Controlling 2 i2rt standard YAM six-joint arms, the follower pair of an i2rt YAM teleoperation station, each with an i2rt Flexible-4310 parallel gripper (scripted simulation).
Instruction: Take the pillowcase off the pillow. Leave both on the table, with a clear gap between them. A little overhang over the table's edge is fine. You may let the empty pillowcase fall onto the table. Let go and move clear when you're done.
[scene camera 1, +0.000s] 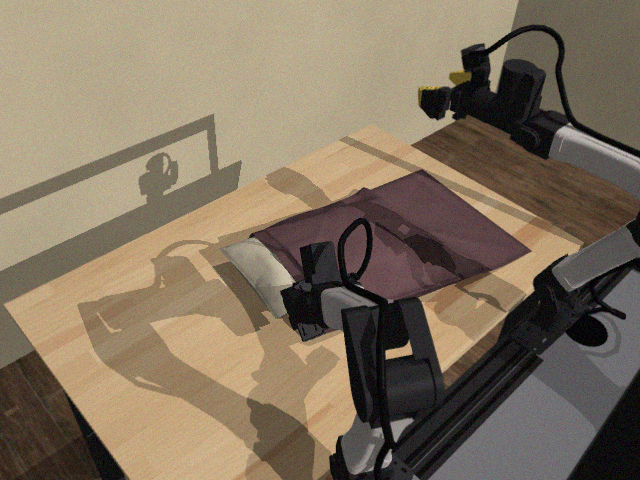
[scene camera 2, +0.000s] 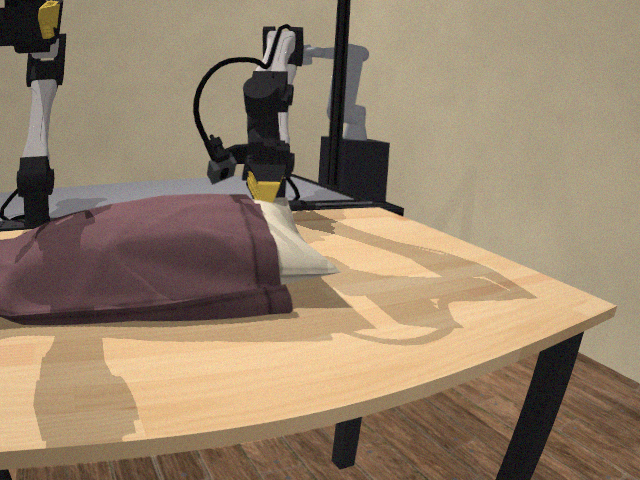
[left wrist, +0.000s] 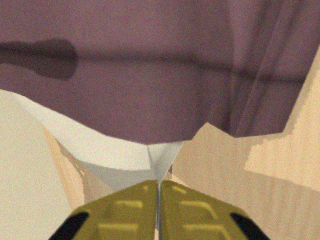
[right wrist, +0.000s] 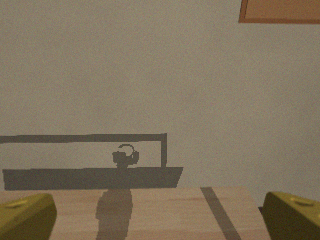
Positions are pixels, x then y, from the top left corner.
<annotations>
my left gripper: scene camera 1 292, 311; scene camera 2; left wrist; not seen in the right wrist view (out of frame)
same spot on my left gripper: (left wrist: 136, 205) = (scene camera 2: 258, 193)
</annotations>
